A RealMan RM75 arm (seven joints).
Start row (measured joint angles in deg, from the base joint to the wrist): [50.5 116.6 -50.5 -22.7 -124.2 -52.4 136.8]
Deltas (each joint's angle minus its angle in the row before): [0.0 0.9 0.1 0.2 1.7 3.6 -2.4]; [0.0 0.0 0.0 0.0 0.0 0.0 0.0]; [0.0 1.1 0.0 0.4 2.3 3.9 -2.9]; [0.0 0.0 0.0 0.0 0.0 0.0 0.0]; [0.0 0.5 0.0 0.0 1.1 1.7 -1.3]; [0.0 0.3 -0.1 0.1 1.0 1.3 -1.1]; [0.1 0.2 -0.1 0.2 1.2 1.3 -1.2]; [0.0 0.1 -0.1 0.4 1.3 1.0 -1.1]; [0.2 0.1 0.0 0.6 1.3 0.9 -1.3]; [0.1 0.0 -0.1 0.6 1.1 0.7 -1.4]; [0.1 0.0 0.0 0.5 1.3 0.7 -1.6]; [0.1 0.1 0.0 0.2 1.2 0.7 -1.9]
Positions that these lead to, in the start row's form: [50.5 117.5 -50.4 -22.5 -122.5 -48.8 134.4]; [50.5 117.5 -50.4 -22.5 -122.5 -48.8 134.4]; [50.5 118.6 -50.4 -22.1 -120.2 -44.9 131.5]; [50.5 118.6 -50.4 -22.1 -120.2 -44.9 131.5]; [50.5 119.1 -50.4 -22.1 -119.1 -43.2 130.2]; [50.5 119.4 -50.5 -22.0 -118.1 -41.9 129.1]; [50.6 119.6 -50.6 -21.8 -116.9 -40.6 127.9]; [50.6 119.7 -50.7 -21.4 -115.6 -39.6 126.8]; [50.8 119.8 -50.7 -20.8 -114.3 -38.7 125.5]; [50.9 119.8 -50.8 -20.2 -113.2 -38.0 124.1]; [51.0 119.8 -50.8 -19.7 -111.9 -37.3 122.5]; [51.1 119.9 -50.8 -19.5 -110.7 -36.6 120.6]
